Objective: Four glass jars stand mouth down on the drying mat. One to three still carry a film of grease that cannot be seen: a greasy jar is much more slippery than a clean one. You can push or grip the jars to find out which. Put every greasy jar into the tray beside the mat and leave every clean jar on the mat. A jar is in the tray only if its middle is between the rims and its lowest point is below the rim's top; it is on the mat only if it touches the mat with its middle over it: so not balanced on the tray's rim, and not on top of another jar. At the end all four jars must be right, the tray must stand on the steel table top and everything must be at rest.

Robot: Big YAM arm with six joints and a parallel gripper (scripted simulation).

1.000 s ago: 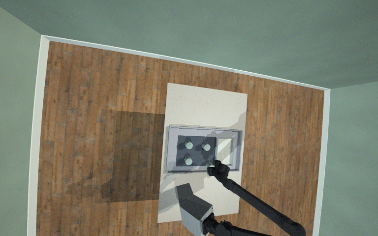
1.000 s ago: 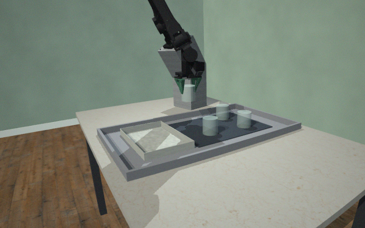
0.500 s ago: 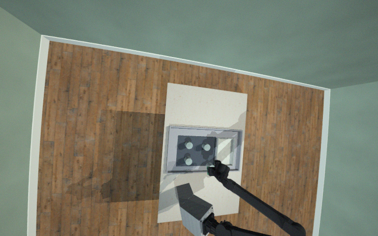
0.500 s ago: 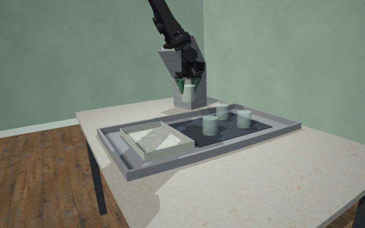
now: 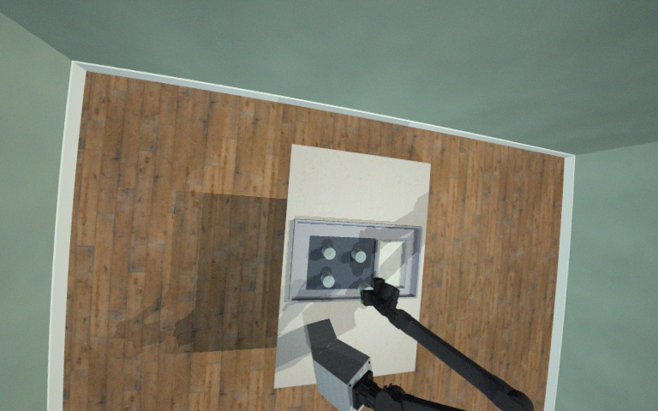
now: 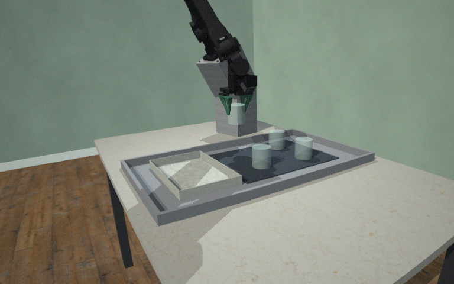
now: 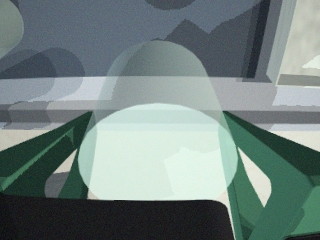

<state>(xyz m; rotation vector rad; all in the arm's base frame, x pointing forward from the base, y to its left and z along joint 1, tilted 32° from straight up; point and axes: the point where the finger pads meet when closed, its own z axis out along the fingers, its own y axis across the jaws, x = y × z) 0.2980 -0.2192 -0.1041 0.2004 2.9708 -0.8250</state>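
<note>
Right now the pale tray is 60 mm ahead of my hand, 240 mm to the right of it and 160 mm below it. From my hand the other things lie so: dark drying mat: 110 mm ahead, 70 mm to the left, 170 mm below.
</note>
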